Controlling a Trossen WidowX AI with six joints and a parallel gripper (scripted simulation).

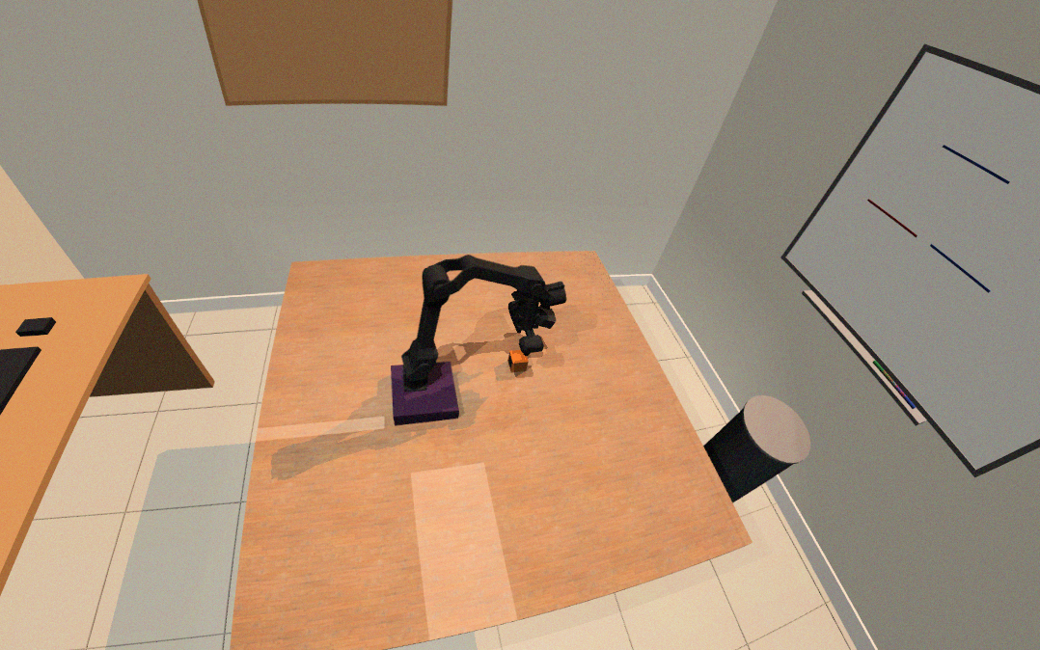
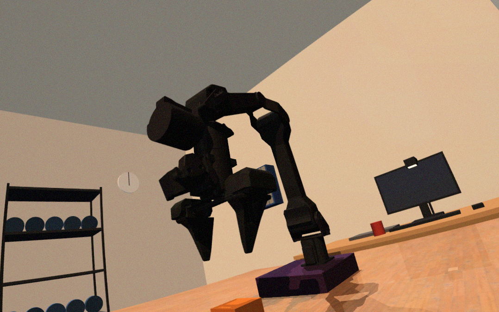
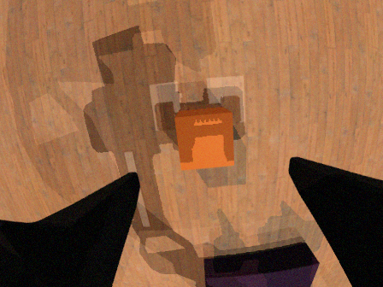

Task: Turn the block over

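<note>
The orange block lies 90 mm below my gripper tip and 10 mm behind it.
</note>
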